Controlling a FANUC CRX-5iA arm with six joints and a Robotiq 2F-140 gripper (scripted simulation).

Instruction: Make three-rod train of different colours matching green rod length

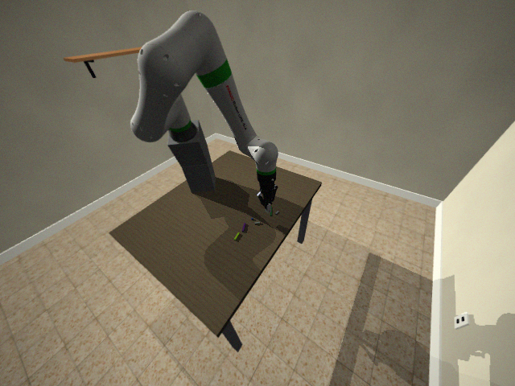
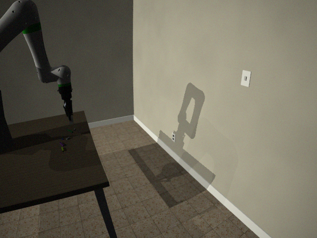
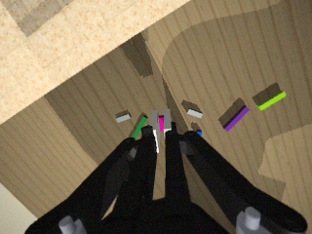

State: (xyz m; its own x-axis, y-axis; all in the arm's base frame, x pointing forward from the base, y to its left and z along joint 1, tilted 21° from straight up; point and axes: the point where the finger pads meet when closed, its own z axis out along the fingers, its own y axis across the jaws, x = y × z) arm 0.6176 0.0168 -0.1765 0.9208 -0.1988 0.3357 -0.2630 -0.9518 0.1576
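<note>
The blue rod is 9 cm behind my hand, 4 cm to the right of it and 12 cm below it. The rest, counted from my hand: magenta rod 3 cm below; green rod 4 cm behind, 8 cm to the left, 12 cm below; purple rod 9 cm behind, 12 cm to the right, 12 cm below.
</note>
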